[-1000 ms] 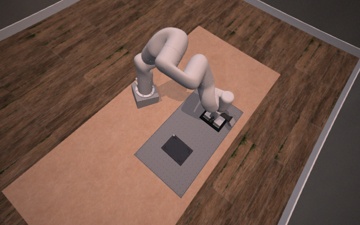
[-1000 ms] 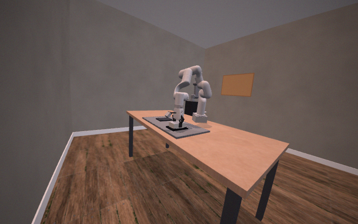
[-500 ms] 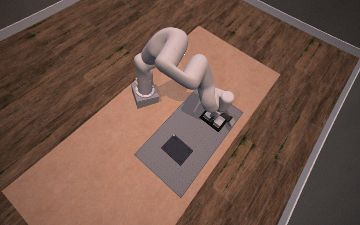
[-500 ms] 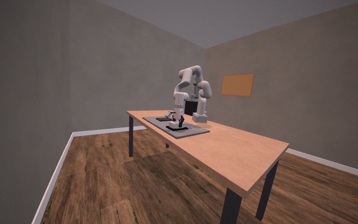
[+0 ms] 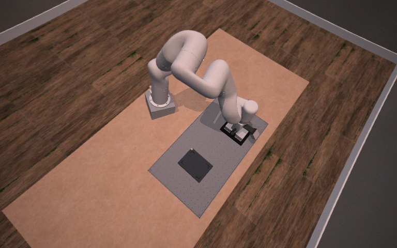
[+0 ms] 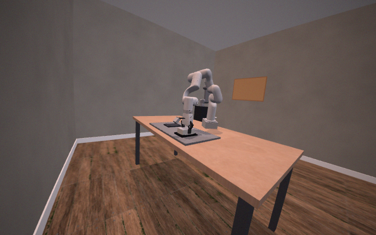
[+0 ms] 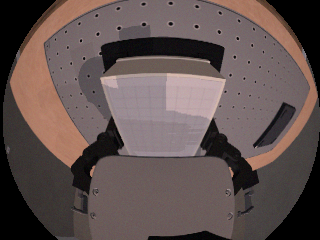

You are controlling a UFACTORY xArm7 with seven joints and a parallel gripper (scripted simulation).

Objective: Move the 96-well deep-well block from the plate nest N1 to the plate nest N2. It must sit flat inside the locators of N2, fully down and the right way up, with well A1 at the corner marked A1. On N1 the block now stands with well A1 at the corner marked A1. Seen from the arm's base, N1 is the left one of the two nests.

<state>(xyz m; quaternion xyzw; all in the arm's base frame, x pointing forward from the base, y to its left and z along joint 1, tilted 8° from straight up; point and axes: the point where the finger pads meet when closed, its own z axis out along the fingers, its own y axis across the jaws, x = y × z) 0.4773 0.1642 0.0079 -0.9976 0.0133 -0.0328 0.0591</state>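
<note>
My hand is 2 cm above the nest N1. Also, from my hand: nest N2 (33 cm to the right, 6 cm behind, 2 cm below); then deep-well block (right at my hand).
</note>
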